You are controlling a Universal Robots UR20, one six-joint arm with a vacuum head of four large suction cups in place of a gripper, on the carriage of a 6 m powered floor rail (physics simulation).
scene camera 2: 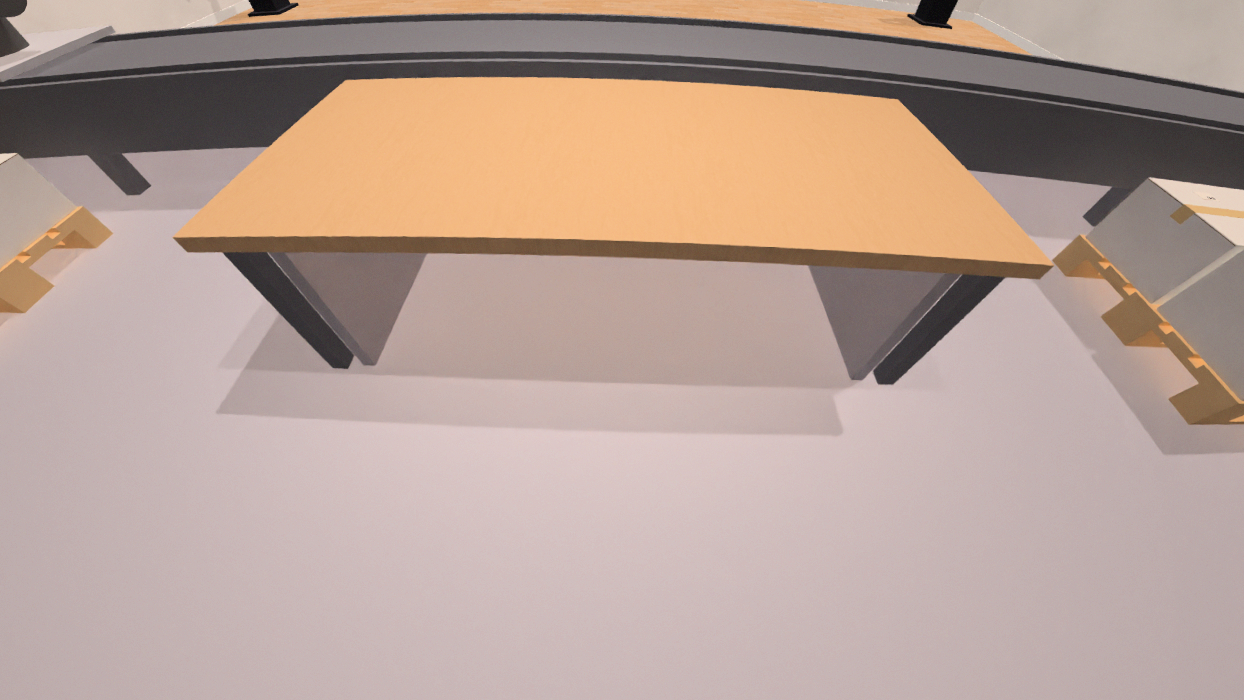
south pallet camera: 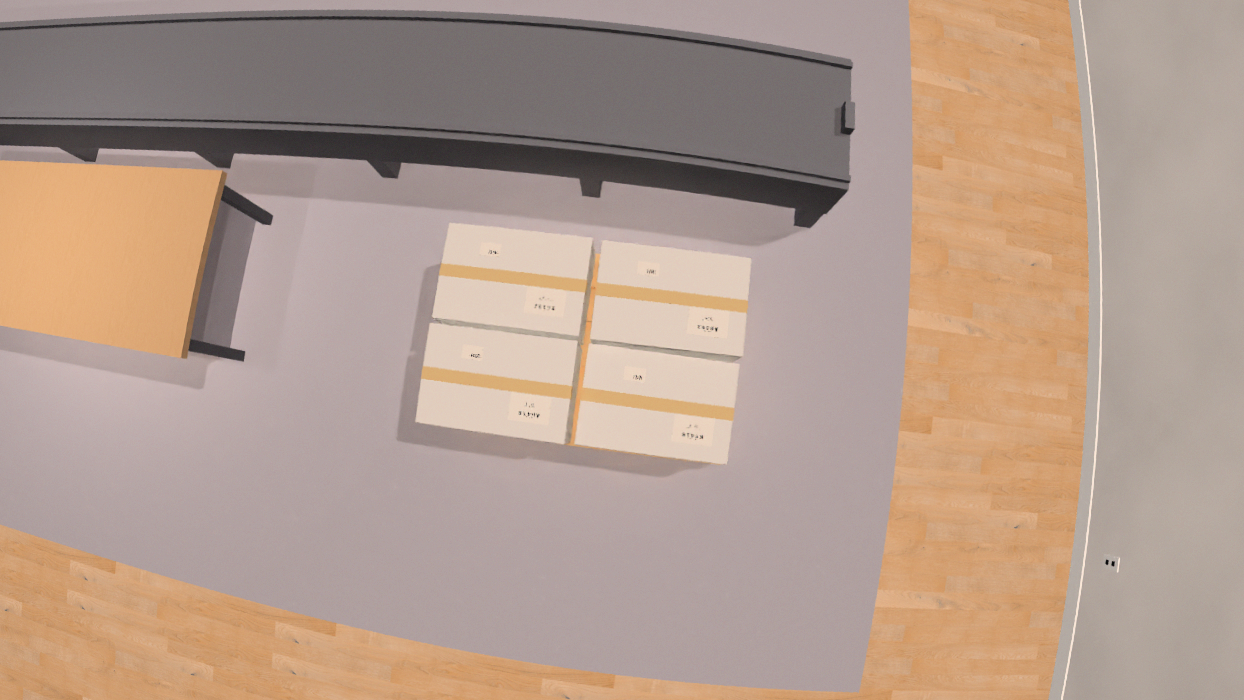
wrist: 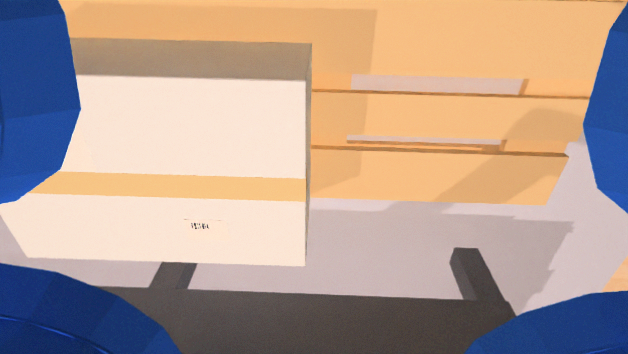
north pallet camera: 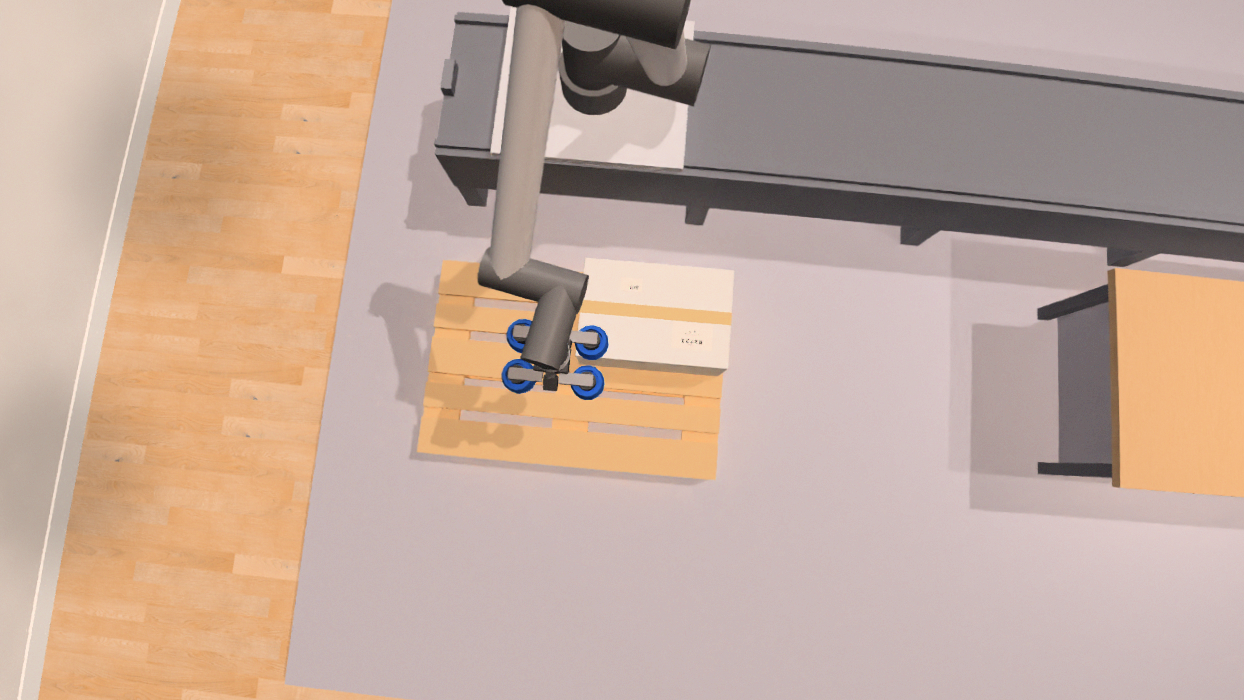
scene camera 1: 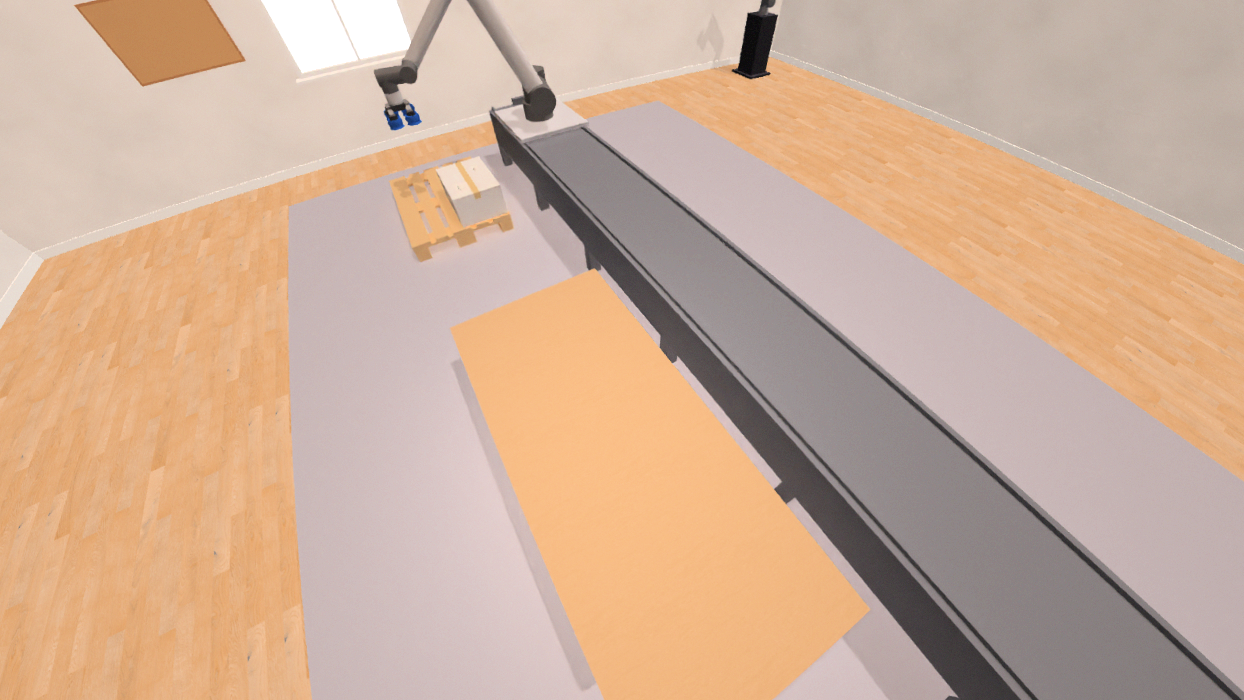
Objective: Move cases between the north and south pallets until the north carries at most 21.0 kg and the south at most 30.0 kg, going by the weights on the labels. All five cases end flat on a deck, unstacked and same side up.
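Pixels of known places: hand at its tool point: point(wrist: 322, 250) point(scene camera 1: 403, 120); arm's base at its link origin: point(north pallet camera: 594, 84) point(scene camera 1: 539, 116).
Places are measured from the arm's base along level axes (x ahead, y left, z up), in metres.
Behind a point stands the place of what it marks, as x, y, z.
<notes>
My gripper point(scene camera 1: 403, 116) {1.063, -0.006, 0.222} point(north pallet camera: 555, 358) {1.063, -0.006, 0.222}, a head of four blue suction cups, is open and empty. It hangs above the middle of the north pallet point(scene camera 1: 417, 228) {1.312, 0.370, -0.426} point(north pallet camera: 643, 457) {1.337, 0.311, -0.425} point(wrist: 475, 40) {1.000, -0.305, -0.426}, just beside one white taped case point(scene camera 1: 478, 201) {0.804, 0.586, -0.252} point(north pallet camera: 643, 336) {0.893, 0.264, -0.178} point(wrist: 200, 130) {0.906, 0.181, -0.178}. That case lies flat at the pallet's rail side; in the wrist view a cup partly covers it. On the south pallet point(south pallet camera: 584, 348) {1.001, 5.388, -0.425} point(scene camera 2: 1130, 317) {0.997, 4.800, -0.494} four cases point(south pallet camera: 504, 304) {0.908, 5.088, -0.148} point(south pallet camera: 652, 323) {0.909, 5.643, -0.139} point(south pallet camera: 487, 402) {1.277, 5.084, -0.133} point(south pallet camera: 643, 424) {1.278, 5.659, -0.176} lie flat, two by two. Their labels are too small to read.
A wooden table point(scene camera 1: 652, 470) {0.833, 3.062, -0.040} point(scene camera 2: 608, 165) {1.034, 2.855, -0.040} point(north pallet camera: 1183, 383) {0.909, 2.232, -0.040} point(south pallet camera: 95, 252) {0.909, 3.180, -0.040} stands between the pallets, beside the raised grey rail point(scene camera 1: 782, 304) point(north pallet camera: 913, 130) point(south pallet camera: 434, 87). The white carriage point(north pallet camera: 635, 148) {0.238, 0.172, 0.000} is at the rail's north end. A black stand point(scene camera 1: 756, 43) is beyond the rail.
</notes>
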